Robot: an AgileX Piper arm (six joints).
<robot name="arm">
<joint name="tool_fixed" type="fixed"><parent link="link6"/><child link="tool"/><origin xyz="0 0 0"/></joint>
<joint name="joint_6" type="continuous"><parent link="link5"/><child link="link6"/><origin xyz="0 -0.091 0" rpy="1.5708 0 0"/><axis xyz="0 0 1"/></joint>
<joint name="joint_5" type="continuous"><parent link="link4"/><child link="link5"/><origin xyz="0 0 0" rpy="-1.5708 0 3.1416"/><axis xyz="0 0 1"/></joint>
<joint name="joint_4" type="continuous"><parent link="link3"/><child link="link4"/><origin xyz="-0.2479 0.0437 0" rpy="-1.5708 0 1.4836"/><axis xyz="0 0 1"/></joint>
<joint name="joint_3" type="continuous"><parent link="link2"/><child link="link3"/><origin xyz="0.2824 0.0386 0"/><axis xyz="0 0 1"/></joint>
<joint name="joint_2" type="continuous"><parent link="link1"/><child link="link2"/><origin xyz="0 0 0" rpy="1.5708 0 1.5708"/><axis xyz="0 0 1"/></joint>
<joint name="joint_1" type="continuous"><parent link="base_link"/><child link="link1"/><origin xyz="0 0 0.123" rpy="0 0 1.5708"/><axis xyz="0 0 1"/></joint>
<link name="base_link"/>
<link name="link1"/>
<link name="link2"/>
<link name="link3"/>
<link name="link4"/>
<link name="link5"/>
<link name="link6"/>
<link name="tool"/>
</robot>
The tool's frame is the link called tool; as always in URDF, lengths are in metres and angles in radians. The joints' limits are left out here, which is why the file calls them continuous.
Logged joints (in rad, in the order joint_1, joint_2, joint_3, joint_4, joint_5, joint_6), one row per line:
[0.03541, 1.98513, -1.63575, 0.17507, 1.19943, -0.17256]
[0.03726, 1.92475, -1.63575, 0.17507, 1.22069, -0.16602]
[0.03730, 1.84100, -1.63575, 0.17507, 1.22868, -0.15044]
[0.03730, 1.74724, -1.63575, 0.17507, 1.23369, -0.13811]
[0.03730, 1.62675, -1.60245, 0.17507, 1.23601, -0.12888]
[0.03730, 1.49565, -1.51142, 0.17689, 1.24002, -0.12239]
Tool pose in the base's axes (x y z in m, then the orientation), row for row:
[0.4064, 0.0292, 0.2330, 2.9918, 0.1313, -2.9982]
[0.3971, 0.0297, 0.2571, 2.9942, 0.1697, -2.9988]
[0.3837, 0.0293, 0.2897, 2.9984, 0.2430, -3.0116]
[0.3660, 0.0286, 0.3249, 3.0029, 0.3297, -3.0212]
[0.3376, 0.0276, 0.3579, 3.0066, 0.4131, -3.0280]
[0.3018, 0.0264, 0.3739, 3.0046, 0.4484, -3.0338]
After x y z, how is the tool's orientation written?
As angles about the fixed x, y, z axes (roll, pitch, yaw), in radians.
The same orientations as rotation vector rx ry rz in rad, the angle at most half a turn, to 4 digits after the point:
[-0.2306, 3.0034, 0.2396]
[-0.2308, 2.9649, 0.2370]
[-0.2137, 2.8920, 0.2305]
[-0.2016, 2.8056, 0.2232]
[-0.1935, 2.7223, 0.2166]
[-0.1872, 2.6870, 0.2176]

